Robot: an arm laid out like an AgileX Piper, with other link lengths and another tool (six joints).
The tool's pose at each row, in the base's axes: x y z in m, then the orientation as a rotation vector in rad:
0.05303, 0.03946, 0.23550, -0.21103, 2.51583, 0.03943
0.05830, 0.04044, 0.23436, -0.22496, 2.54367, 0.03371
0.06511, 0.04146, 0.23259, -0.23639, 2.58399, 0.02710
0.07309, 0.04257, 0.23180, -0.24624, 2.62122, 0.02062
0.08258, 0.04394, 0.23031, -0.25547, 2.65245, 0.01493
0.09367, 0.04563, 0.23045, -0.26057, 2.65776, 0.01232
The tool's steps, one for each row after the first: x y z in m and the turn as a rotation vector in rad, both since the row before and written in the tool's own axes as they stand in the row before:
-0.00371, 0.00015, 0.00403, -0.00065, 0.02903, -0.00920
-0.00475, -0.00010, 0.00529, -0.00024, 0.04133, -0.00656
-0.00646, -0.00027, 0.00487, 0.00012, 0.03815, -0.00551
-0.00764, -0.00030, 0.00597, 0.00004, 0.03211, -0.00526
-0.01002, -0.00037, 0.00502, 0.00052, 0.00586, -0.00365

